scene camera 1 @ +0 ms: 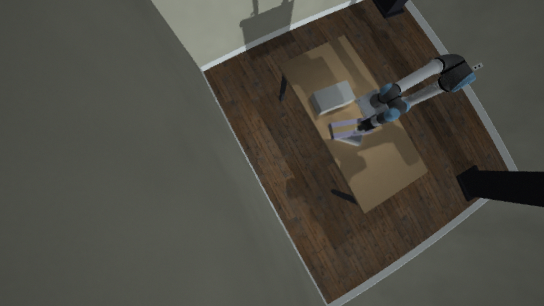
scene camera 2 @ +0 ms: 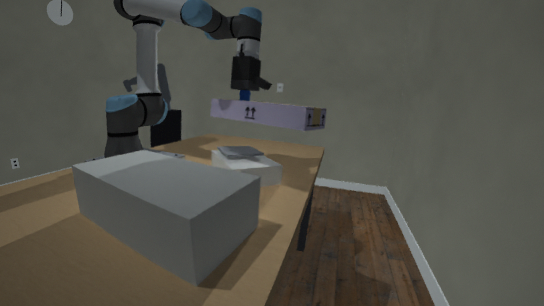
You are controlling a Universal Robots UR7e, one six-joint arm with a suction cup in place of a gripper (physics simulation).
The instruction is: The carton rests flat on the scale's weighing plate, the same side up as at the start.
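Seen in the pictures: arm's base at its link origin: (scene camera 1: 376, 101).
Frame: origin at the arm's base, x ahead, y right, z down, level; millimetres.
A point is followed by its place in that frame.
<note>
The long lilac carton (scene camera 1: 345, 128) @[x 570, y -123, z -218 mm] (scene camera 2: 265, 114) @[x 546, y -61, z -187 mm] with a tan tape strip hangs in the air from my suction cup (scene camera 1: 361, 128) @[x 426, y -166, z -208 mm] (scene camera 2: 244, 95), its arrows pointing up. The cup holds its top face near the end towards the arm, and the carton looks close to level. The white scale (scene camera 1: 351, 140) @[x 451, y -245, z -30 mm] (scene camera 2: 265, 170) @[x 535, y -117, z -18 mm] with its grey weighing plate (scene camera 2: 241, 152) @[x 421, y -174, z -46 mm] stands on the table below the carton, with a clear gap between them in scene camera 2. In scene camera 1 the carton covers most of the scale.
A large pale grey box (scene camera 1: 334, 98) @[x 450, y 175, z -79 mm] (scene camera 2: 165, 185) @[x 502, y 245, z -79 mm] stands on the wooden table (scene camera 1: 385, 172) @[x 228, y -677, z 34 mm] (scene camera 2: 295, 155) @[x 504, y -590, z 34 mm] beside the scale. The arm's base (scene camera 1: 371, 102) @[x 74, y 12, z -18 mm] (scene camera 2: 122, 142) @[x 49, y 36, z -66 mm] is on the table's far side. The table edge runs close to the scale.
</note>
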